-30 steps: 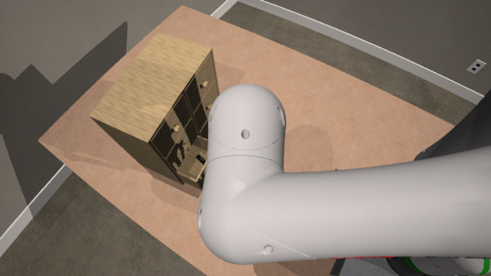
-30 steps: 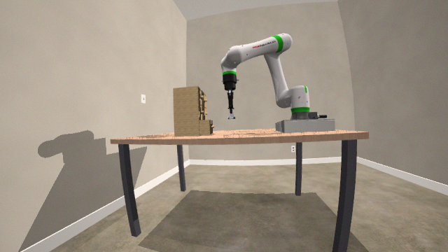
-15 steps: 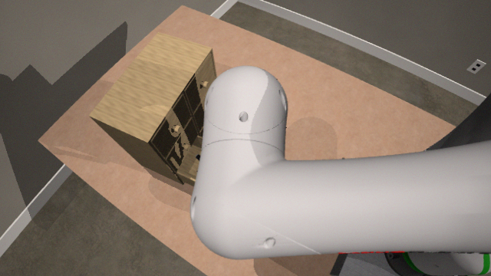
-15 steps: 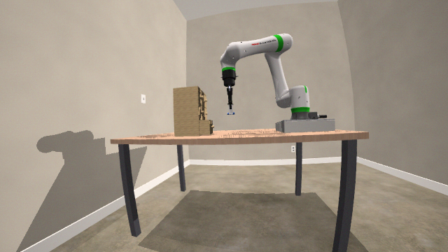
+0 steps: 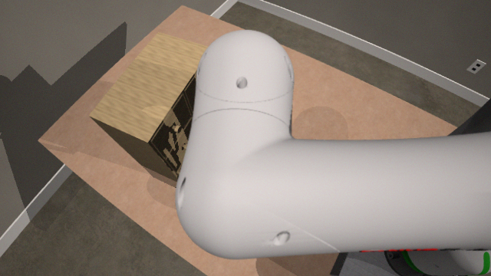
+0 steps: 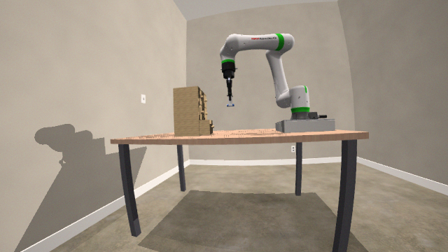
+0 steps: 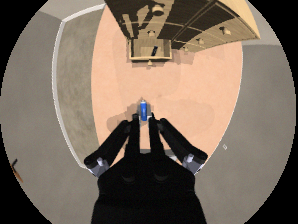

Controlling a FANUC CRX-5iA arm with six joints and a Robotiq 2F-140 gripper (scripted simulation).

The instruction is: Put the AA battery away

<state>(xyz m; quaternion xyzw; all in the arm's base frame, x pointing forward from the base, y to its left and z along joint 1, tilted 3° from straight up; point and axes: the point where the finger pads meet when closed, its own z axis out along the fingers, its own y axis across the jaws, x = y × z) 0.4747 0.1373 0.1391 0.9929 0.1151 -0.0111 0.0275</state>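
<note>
My hand is 3 cm above the blue AA battery. Also, from my hand: orange-brown thing 29 cm ahead, 9 cm to the right, 20 cm below; then dark battery 19 cm ahead, 20 cm below.
</note>
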